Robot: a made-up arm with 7 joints.
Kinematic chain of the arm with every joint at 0, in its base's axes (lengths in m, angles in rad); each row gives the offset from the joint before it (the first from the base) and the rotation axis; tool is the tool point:
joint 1: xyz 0 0 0.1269 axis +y
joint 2: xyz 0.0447 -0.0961 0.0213 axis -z
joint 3: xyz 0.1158 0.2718 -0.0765 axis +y
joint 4: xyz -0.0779 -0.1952 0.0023 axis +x
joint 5: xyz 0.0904 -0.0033 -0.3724 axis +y
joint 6: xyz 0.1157 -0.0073 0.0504 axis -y
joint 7: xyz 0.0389 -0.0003 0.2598 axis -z
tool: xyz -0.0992 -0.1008 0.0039
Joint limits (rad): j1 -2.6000..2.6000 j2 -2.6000..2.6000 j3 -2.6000..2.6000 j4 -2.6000..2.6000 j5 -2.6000..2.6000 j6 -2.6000..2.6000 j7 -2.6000..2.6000
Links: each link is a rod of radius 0.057 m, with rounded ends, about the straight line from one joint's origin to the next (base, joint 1, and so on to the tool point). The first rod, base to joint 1, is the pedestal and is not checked.
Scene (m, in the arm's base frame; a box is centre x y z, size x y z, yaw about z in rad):
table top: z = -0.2
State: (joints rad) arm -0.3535 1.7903 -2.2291 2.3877 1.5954 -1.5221 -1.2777
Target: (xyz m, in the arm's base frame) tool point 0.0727 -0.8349 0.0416
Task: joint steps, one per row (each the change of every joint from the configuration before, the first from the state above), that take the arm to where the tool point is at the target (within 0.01 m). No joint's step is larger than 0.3 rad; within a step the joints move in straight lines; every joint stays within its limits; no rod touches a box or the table.
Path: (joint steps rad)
1: 0.0149 0.2476 -0.1236 -0.2665 0.1655 -0.1935 -0.0284
2: 0.0150 0.2475 -0.1237 -0.2666 0.1655 -0.1935 -0.0285
3: 0.0149 0.2476 -0.1236 -0.2665 0.1656 -0.1935 -0.0284

